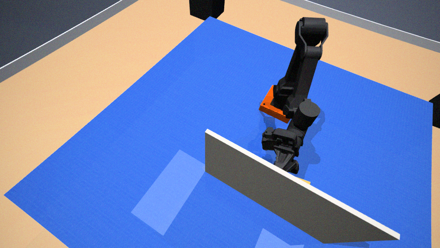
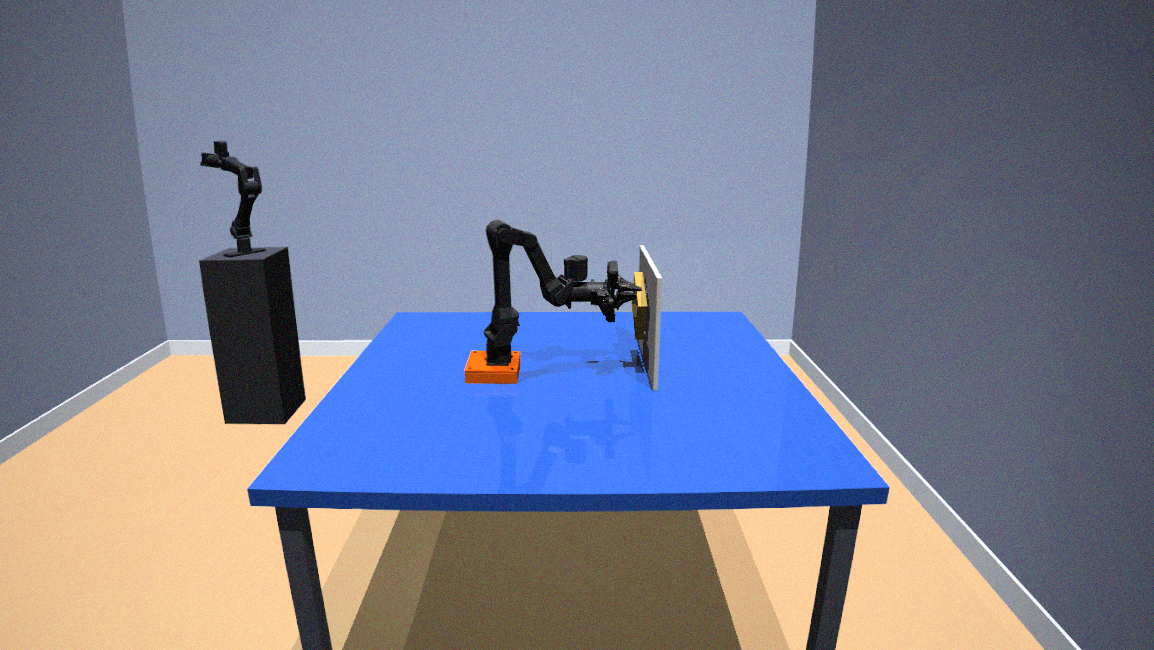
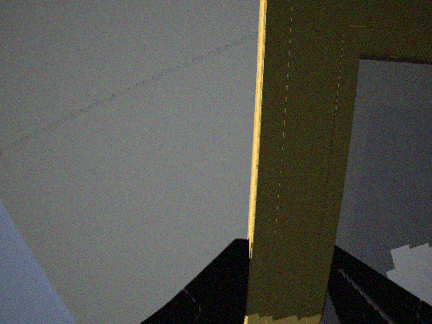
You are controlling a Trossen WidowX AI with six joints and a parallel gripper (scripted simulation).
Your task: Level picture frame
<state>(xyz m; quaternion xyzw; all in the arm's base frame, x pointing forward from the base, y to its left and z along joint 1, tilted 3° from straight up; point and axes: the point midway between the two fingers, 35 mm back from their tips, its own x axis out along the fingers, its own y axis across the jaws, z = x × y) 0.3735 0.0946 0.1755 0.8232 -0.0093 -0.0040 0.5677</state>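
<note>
Now: the picture frame 10 mm ahead of my gripper tip, 30 mm to the left of it and 50 mm below it. The rest, counted from my gripper tip: wall panel: 20 mm ahead, 20 mm to the left, 60 mm below.
</note>
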